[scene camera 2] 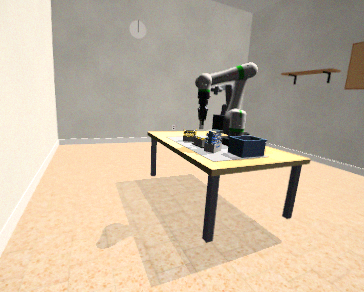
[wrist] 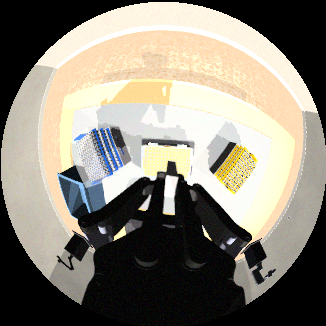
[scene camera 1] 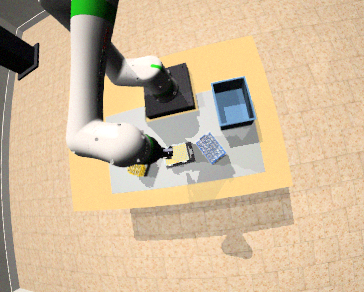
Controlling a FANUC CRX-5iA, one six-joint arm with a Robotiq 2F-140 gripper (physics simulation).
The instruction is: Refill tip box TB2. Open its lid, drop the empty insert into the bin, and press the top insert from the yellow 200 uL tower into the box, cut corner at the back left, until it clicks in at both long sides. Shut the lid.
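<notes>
The tip box TB2 sits on the mat between two towers, a pale yellow perforated insert showing on top. A dark strip runs along its table-front side in the wrist view; the lid's position cannot be told. My gripper is shut and empty, pointing down, its fingertips over the insert's robot-side half; contact cannot be told. The yellow 200 uL tower stands beyond the box, partly hidden by the arm in scene camera 1. The blue bin stands open.
A blue tower stands between TB2 and the bin side of the table, turned at an angle. The robot's dark base plate is behind the boxes. A grey mat lies under the towers and TB2.
</notes>
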